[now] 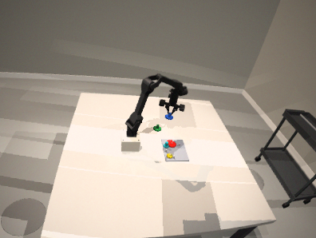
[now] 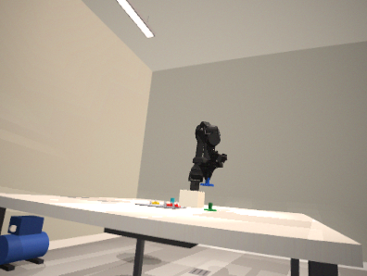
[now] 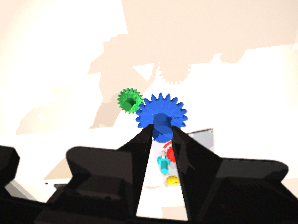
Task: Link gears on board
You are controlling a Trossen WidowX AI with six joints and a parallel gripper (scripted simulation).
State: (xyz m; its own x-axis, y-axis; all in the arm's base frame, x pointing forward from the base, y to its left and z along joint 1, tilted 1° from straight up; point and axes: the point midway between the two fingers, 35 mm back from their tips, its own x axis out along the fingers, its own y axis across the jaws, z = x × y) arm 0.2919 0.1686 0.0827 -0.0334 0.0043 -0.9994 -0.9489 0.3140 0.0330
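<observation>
The cyan gear is 200 mm to the right of my gripper tip, 120 mm below it and 40 mm behind it. From my gripper tip the other things lie so: green gear 130 mm below, 70 mm behind; blue gear 10 mm below; red arrow 140 mm to the right, 140 mm below.
</observation>
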